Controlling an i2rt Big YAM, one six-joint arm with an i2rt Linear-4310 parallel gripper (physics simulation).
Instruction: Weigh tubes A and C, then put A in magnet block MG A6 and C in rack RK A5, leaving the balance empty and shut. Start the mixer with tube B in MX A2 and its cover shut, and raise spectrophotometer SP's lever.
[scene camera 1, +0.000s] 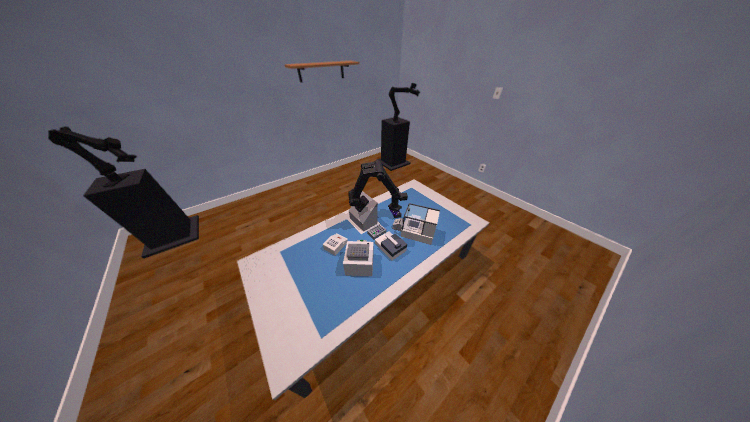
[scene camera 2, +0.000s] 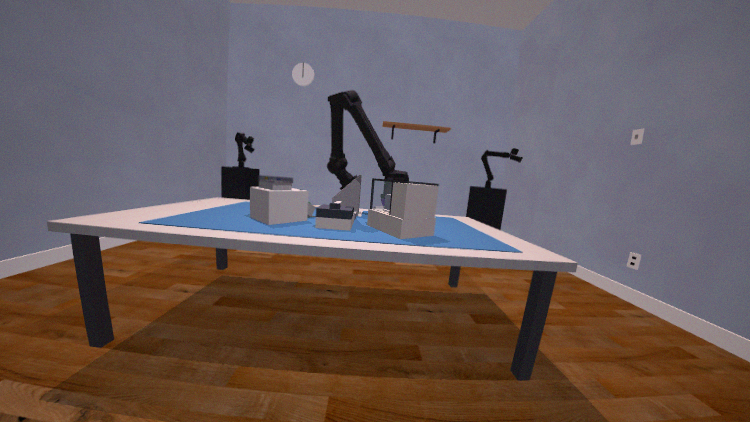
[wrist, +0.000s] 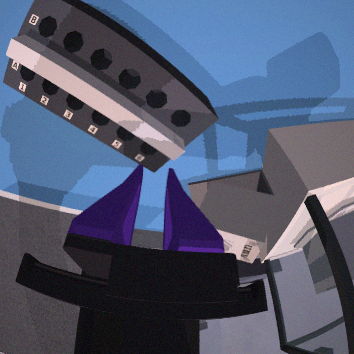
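Where they show: gripper, between the fingertips: (scene camera 1: 394, 215) (wrist: 155, 171); arm's base, origin of its link: (scene camera 1: 361, 203) (scene camera 2: 349, 183) (wrist: 20, 315).
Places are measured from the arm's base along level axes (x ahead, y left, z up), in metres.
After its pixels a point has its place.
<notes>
My gripper (scene camera 1: 394, 213) @(y 0.234, x 0.150, z -0.135 m) (scene camera 2: 385, 201) @(y 0.234, x 0.150, z -0.135 m) (wrist: 155, 171) @(y 0.234, x 0.150, z -0.135 m) has purple fingers drawn close with a narrow gap, nothing between them. It hangs beside the glass-sided balance (scene camera 1: 429, 229) @(y 0.263, x 0.503, z -0.021 m) (scene camera 2: 418, 209) @(y 0.343, x 0.496, z -0.060 m) (wrist: 315, 150) @(y 0.309, x 0.266, z -0.131 m); whether its glass is shut cannot be told. The dark magnet block (scene camera 1: 392, 245) @(y -0.010, x 0.426, z -0.091 m) (scene camera 2: 335, 212) @(y 0.023, x 0.480, z -0.102 m) (wrist: 115, 67) with a pale bar lies beyond the fingertips in the wrist view; its visible holes look empty. A white box (scene camera 1: 358, 266) @(y -0.304, x 0.456, z -0.060 m) (scene camera 2: 279, 205) @(y -0.210, x 0.471, z -0.094 m) carries a grey block with wells. A small tray (scene camera 1: 376, 230) @(y -0.002, x 0.227, z -0.115 m) with coloured spots lies by the arm's base. Tube letters cannot be read.
A small grey device (scene camera 1: 397, 224) @(y 0.163, x 0.271, z -0.105 m) (wrist: 225, 200) @(y 0.216, x 0.229, z -0.138 m) stands between gripper and balance. A white unit (scene camera 1: 334, 243) @(y -0.340, x 0.169, z -0.101 m) with dark openings stands left of the tray. The balance's black frame (wrist: 330, 245) @(y 0.286, x 0.246, z -0.055 m) rises close to the gripper's right. Two other arms stand on pedestals (scene camera 1: 394, 141) (scene camera 2: 486, 207) off the table.
</notes>
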